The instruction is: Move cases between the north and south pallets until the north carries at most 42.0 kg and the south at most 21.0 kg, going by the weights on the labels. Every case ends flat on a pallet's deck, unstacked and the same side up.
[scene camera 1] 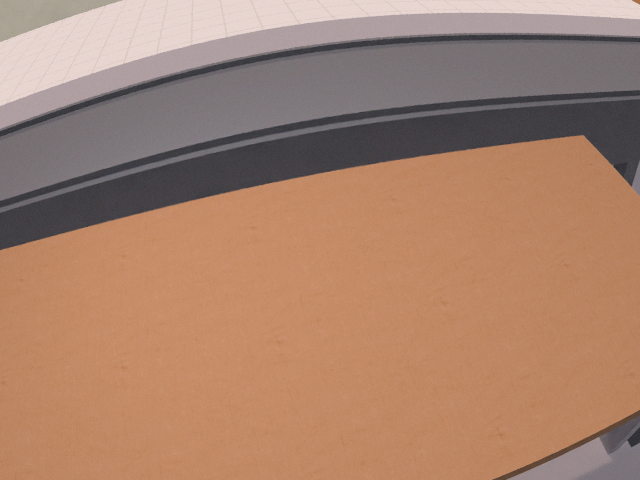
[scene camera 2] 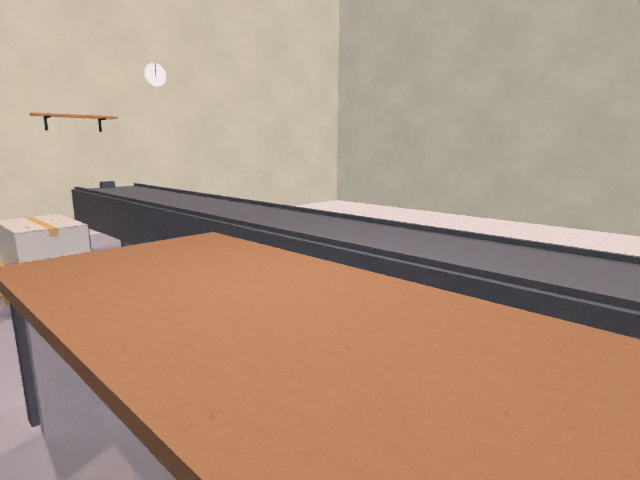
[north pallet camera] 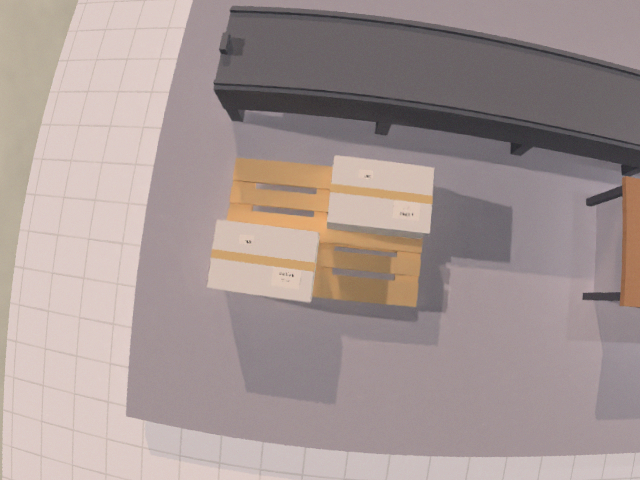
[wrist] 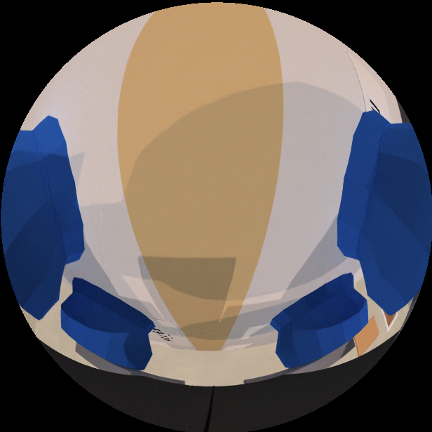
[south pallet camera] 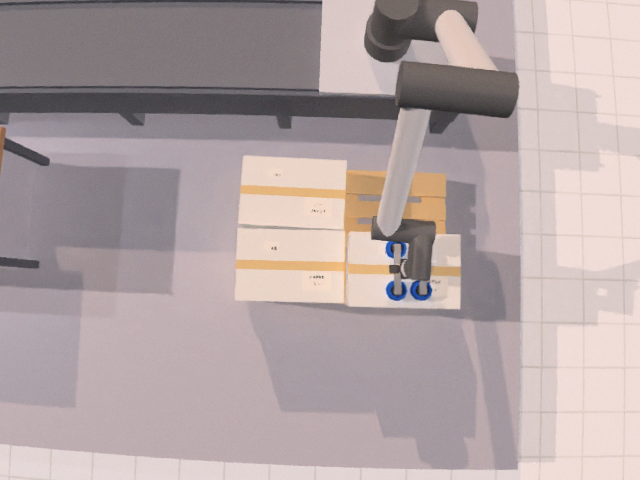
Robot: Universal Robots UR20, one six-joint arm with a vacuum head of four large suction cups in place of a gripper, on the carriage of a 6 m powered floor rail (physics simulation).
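Seen in the pictures: arm's base, link origin: [south pallet camera: 386,41].
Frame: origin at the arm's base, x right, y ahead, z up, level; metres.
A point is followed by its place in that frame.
Observation:
My suction head [south pallet camera: 408,269] {x -0.132, y 1.204, z -0.076 m} [wrist: 215,225] is shut on a white taped case [south pallet camera: 364,289] {x 0.084, y 1.312, z -0.054 m} [wrist: 200,165], its blue cups against the top. The case is level and seems slightly above the near right of the south pallet [south pallet camera: 434,184] {x -0.358, y 0.670, z -0.426 m}. Two other white cases, a far left one [south pallet camera: 292,209] {x 0.473, y 0.896, z -0.174 m} and a near left one [south pallet camera: 289,284] {x 0.469, y 1.300, z -0.136 m}, lie flat on that pallet. The north pallet [north pallet camera: 281,173] {x 6.033, y 0.677, z -0.426 m} carries a far right case [north pallet camera: 379,214] {x 5.441, y 0.916, z -0.154 m} and a near left case [north pallet camera: 258,279] {x 6.051, y 1.338, z -0.153 m}, apart and flat. Their label weights are too small to read.
The dark floor rail [north pallet camera: 413,67] [south pallet camera: 155,46] [scene camera 2: 310,222] runs behind both pallets. A wooden table [scene camera 1: 310,310] {x 2.998, y 0.876, z -0.040 m} [scene camera 2: 310,361] {x 2.780, y 1.020, z -0.040 m} stands between them; its edge shows in the north pallet view [north pallet camera: 631,242]. Bare deck shows at the far right of the south pallet and on two corners of the north.

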